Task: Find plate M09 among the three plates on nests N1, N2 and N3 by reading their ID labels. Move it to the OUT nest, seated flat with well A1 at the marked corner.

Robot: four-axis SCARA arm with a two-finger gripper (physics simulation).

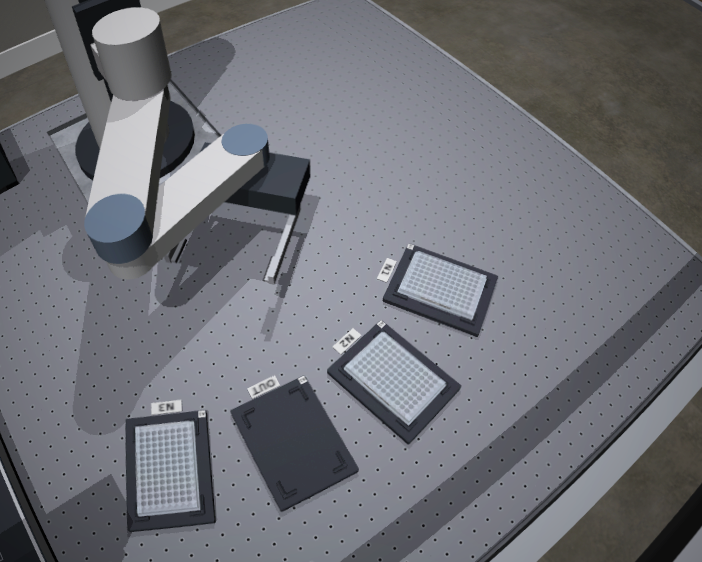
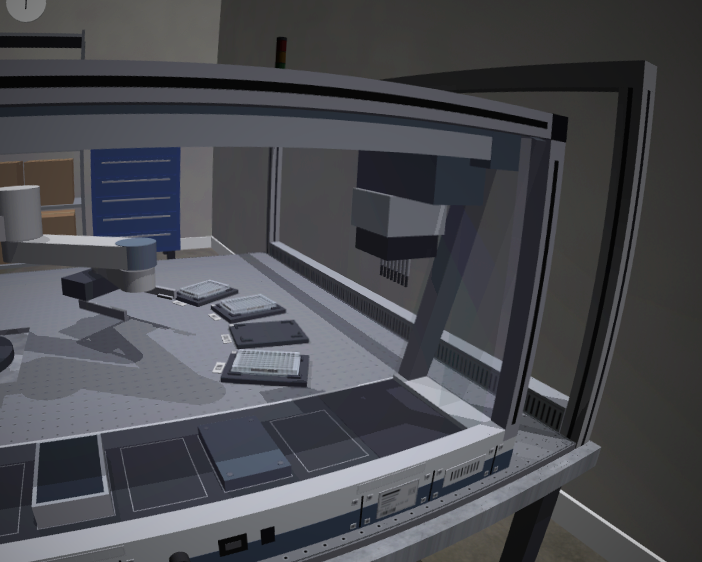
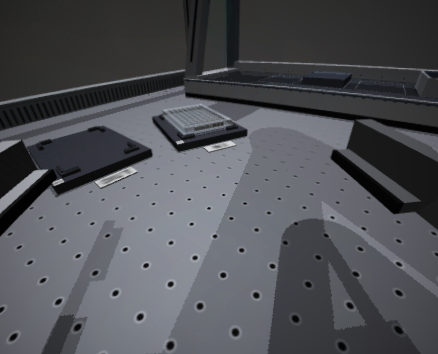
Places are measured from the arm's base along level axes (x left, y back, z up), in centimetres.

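Pixels of known places: gripper, between the fingertips: [image 1: 217,269] [image 2: 151,304] [image 3: 197,147].
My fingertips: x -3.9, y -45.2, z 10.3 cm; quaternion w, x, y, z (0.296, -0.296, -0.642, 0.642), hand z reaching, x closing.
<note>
Behind a point stands the place of what it marks.
My gripper [image 1: 222,266] {x -3.9, y -45.2, z 10.3 cm} [image 2: 149,305] {x -3.9, y -45.2, z 10.3 cm} [image 3: 197,147] {x -3.9, y -45.2, z 10.3 cm} is open and empty, above the table and away from the nests. A clear plate [image 1: 443,283] [image 2: 204,289] sits on nest N1 [image 1: 391,293] {x 18.2, y -60.3, z 2.5 cm}. A second plate [image 1: 395,376] [image 2: 248,305] sits on nest N2 [image 1: 351,381] {x 3.7, y -68.6, z 2.5 cm}. A third plate [image 1: 168,468] {x -25.0, y -64.7, z 3.1 cm} [image 2: 266,362] [image 3: 192,120] {x -22.7, y -62.6, z 3.7 cm} sits on nest N3 [image 1: 206,468] {x -20.6, y -67.5, z 2.5 cm} [image 3: 215,138] {x -21.5, y -57.2, z 2.1 cm}. The dark OUT nest [image 1: 292,444] {x -8.8, y -71.5, z 2.5 cm} [image 2: 269,333] [image 3: 90,150] {x -8.3, y -69.2, z 2.5 cm} is empty, with a small white tag [image 1: 302,379] {x -2.0, y -64.2, z 2.5 cm} at one corner. A dark marking shows on the N3 plate's side; no plate ID is readable.
The perforated table [image 1: 363,146] {x 36.2, y -30.0, z 1.3 cm} carries the nests. A raised deck [image 2: 374,403] [image 3: 280,90] {x -45.0, y -56.3, z 5.4 cm} with a dark block [image 2: 245,450] [image 3: 327,78] {x -50.1, y -48.0, z 7.9 cm} and an open box [image 2: 73,509] borders it. A pipetting head [image 2: 398,216] hangs over the deck side from the frame.
</note>
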